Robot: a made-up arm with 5 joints.
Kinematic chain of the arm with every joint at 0, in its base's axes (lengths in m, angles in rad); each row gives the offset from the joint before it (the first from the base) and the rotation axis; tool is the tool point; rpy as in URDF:
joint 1: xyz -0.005 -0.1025 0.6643 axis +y
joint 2: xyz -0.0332 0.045 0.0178 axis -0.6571 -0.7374 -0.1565
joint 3: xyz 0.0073 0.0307 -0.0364 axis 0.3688 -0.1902 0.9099
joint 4: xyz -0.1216 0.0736 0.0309 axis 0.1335 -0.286 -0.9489
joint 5: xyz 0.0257 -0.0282 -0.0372 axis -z
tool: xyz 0.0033 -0.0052 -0.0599 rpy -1.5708 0 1.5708
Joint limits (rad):
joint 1: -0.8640..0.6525
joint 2: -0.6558..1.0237
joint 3: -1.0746..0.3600
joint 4: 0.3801..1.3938
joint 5: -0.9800..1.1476
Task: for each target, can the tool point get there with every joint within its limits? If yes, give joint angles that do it. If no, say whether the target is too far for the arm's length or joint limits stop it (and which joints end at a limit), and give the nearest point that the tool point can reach.
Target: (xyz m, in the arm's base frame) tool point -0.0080 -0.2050 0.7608
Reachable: no: joint limits stop it (at a limit: joint 1, joint 2, joint 3, joint 4, joint 5) | nearest point -0.1023 -0.1063 0.5882 | short by 0.220 m
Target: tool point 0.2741 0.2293 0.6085
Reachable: no: too far | nearest point 0.0929 0.0150 0.5639 | short by 0.284 m
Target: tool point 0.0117 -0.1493 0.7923
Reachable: no: joint limits stop it (at a limit: joint 1, joint 2, joint 3, joint 5) | nearest point -0.1440 -0.0078 0.7574 | short by 0.213 m
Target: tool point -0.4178 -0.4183 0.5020
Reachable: no: too far | nearest point -0.1095 -0.1068 0.5832 | short by 0.446 m
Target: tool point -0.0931 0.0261 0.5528
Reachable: yes | joints -0.3299 -0.0342 -0.3411 0.9572 -0.5050
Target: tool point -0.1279 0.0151 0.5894
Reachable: yes | joints 0.1620 0.1030 -0.2408 0.6164 0.1415
